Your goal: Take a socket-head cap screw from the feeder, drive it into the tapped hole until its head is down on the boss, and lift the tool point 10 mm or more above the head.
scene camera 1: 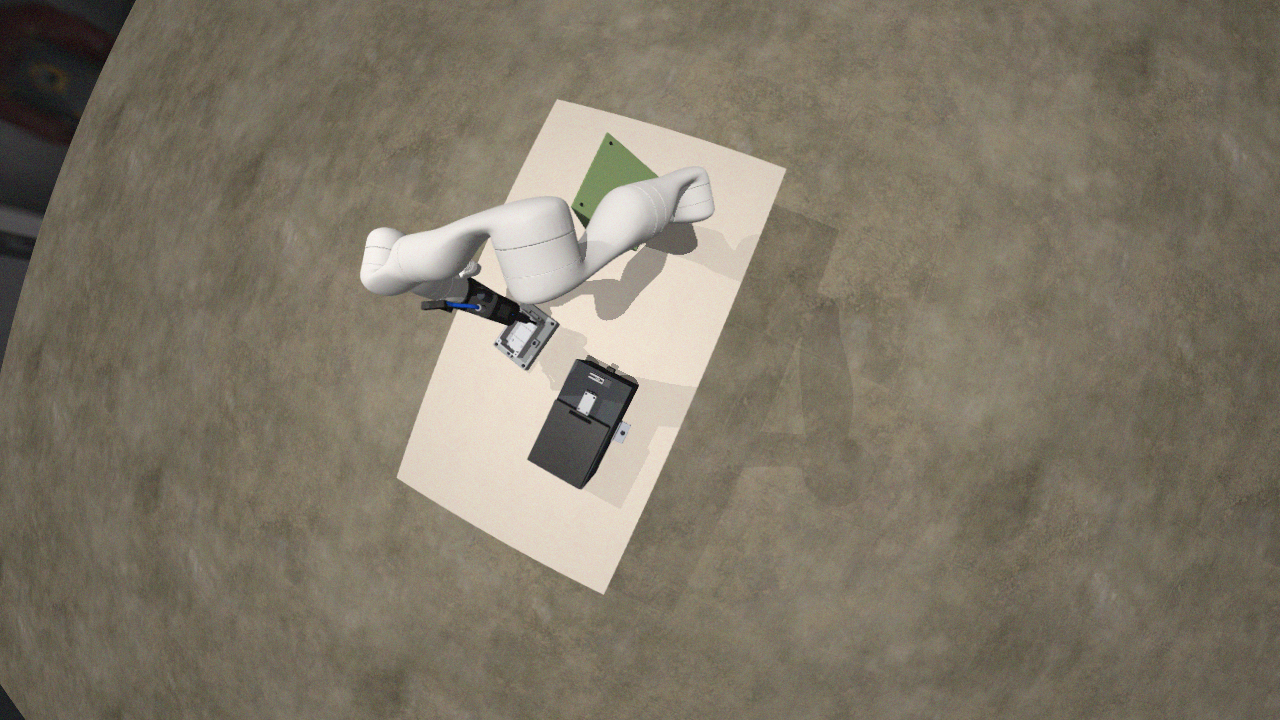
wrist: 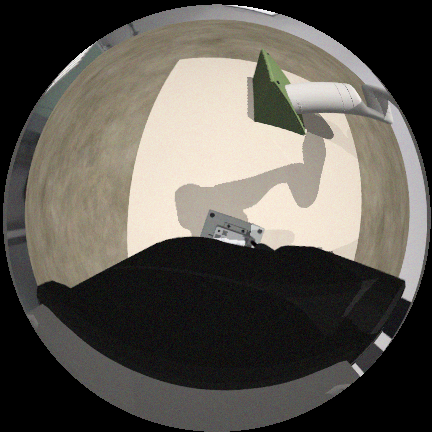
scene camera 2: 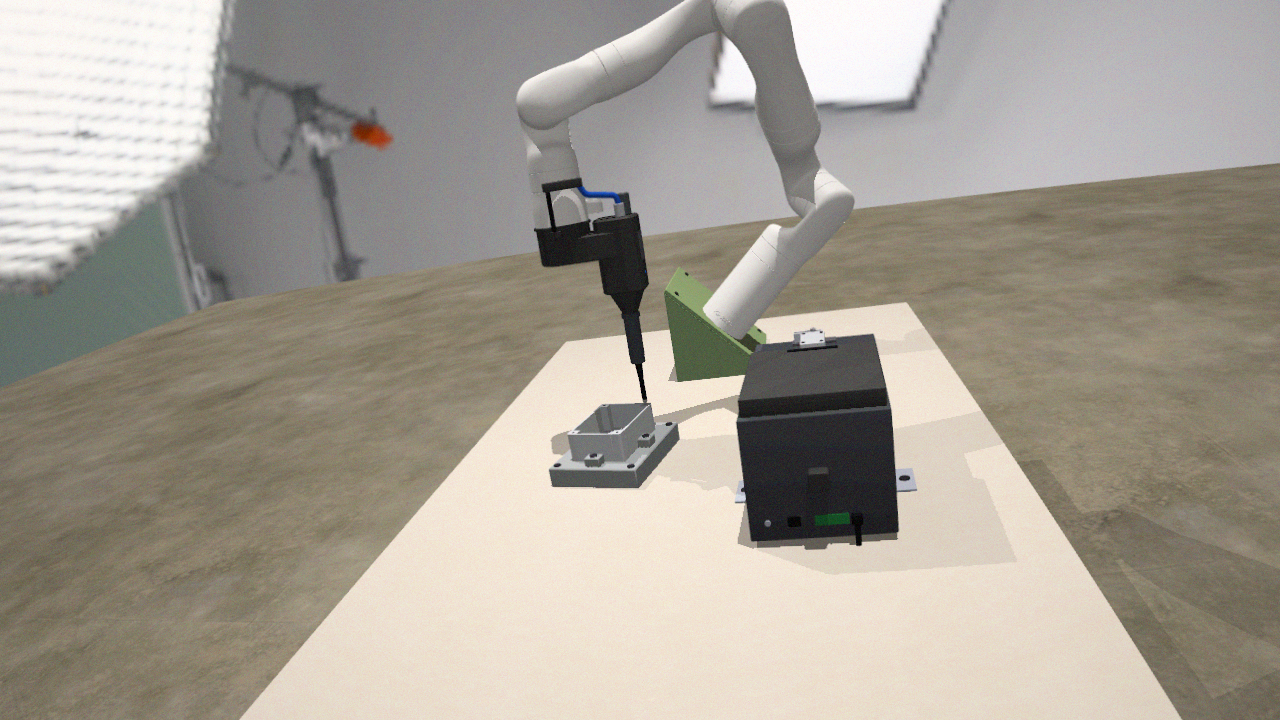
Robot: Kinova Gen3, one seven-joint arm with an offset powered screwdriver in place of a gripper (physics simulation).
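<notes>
The black screwdriver, my gripper (scene camera 1: 534, 321) (scene camera 2: 644, 400) (wrist: 253, 244), points down with its thin bit at the back right corner of the grey housing's open box in the second scene view. Its tip looks close to the rim's height; whether it touches anything or carries a screw is too small to tell. The grey housing (scene camera 2: 595, 477) (wrist: 218, 220) has a flat base with corner holes and small bosses, one boss (scene camera 2: 593, 459) at the front and another boss (scene camera 2: 646, 439) at the right. The dark screw feeder (scene camera 1: 569, 440) (scene camera 2: 816, 474) stands to the right, with a pale block (scene camera 1: 587, 402) (scene camera 2: 810, 337) on top.
The white arm (scene camera 1: 537, 250) (scene camera 2: 787, 89) arches over the pale table top (scene camera 1: 483, 447) (scene camera 2: 537, 608) (wrist: 200, 125) from a green wedge mount (scene camera 1: 608, 174) (scene camera 2: 702, 344) (wrist: 270, 97) at the back. A metal tab (scene camera 1: 622, 432) (scene camera 2: 905, 480) sticks out from the feeder's side.
</notes>
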